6 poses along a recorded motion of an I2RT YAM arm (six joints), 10 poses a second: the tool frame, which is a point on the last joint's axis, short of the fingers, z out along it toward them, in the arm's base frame.
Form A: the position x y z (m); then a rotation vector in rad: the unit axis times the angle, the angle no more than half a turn.
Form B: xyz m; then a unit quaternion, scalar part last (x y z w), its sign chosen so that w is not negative. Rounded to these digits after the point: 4 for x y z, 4 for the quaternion.
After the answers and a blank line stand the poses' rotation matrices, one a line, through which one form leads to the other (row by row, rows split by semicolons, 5 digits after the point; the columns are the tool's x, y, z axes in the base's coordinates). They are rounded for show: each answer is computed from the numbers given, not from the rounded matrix.
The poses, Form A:
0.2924 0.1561 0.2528 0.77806 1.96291 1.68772
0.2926 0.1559 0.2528 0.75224 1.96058 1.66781
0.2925 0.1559 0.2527 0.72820 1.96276 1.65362
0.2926 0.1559 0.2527 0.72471 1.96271 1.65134
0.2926 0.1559 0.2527 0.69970 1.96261 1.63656
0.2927 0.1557 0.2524 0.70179 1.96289 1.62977
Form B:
0.2924 0.1561 0.2528 0.2809 0.7088 0.6094 0.2175
0.2926 0.1559 0.2528 0.2731 0.7119 0.6056 0.2279
0.2925 0.1559 0.2527 0.2653 0.7152 0.6025 0.2347
0.2926 0.1559 0.2527 0.2642 0.7156 0.6021 0.2359
0.2926 0.1559 0.2527 0.2561 0.7184 0.5991 0.2436
0.2927 0.1557 0.2524 0.2571 0.7192 0.5971 0.2452

-0.74753 0.13318 0.65074; 0.66335 0.09936 0.74168; 0.03412 0.98610 -0.16262
-0.74689 0.11279 0.65531; 0.66492 0.11740 0.73763; 0.00626 0.98666 -0.16268
-0.74904 0.09671 0.65543; 0.66233 0.13310 0.73729; -0.01594 0.98637 -0.16375
-0.74912 0.09416 0.65571; 0.66215 0.13540 0.73703; -0.01939 0.98631 -0.16377
-0.75013 0.07618 0.65689; 0.65989 0.15098 0.73604; -0.04310 0.98560 -0.16353
-0.74749 0.07695 0.65980; 0.66270 0.15468 0.73273; -0.04568 0.98496 -0.16662

